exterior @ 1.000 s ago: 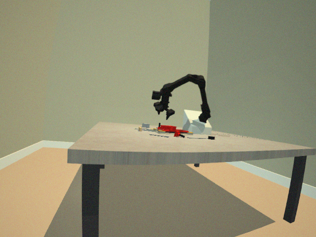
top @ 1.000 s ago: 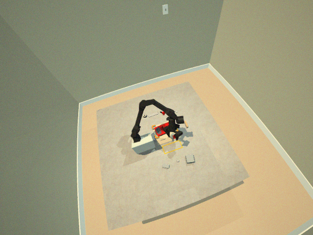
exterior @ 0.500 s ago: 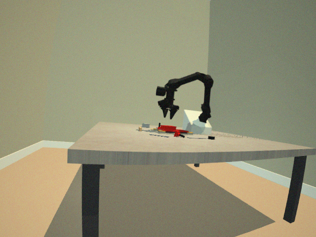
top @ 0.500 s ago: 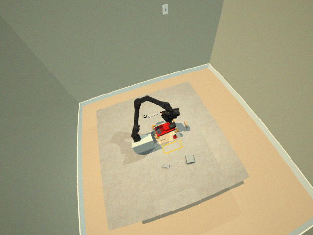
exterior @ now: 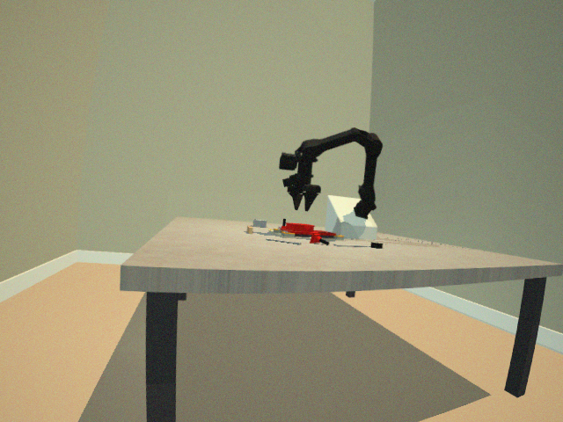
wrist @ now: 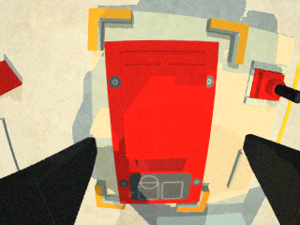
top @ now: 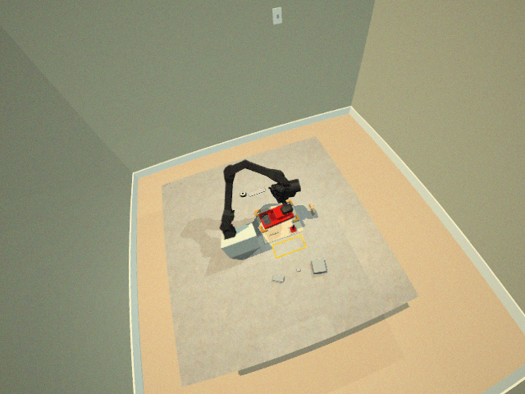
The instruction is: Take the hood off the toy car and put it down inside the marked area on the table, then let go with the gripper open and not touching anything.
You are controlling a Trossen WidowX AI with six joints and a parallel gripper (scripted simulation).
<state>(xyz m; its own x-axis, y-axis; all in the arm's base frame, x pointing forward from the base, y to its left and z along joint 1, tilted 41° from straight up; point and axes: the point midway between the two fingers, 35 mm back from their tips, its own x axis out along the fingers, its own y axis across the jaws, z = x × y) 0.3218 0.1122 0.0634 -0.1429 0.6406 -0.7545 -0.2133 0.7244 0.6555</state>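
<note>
My gripper tip is now 60 mm above the red hood. The rest, counted from my gripper tip: tan block (200 mm ahead, 90 mm below, 10 mm to the right).
</note>
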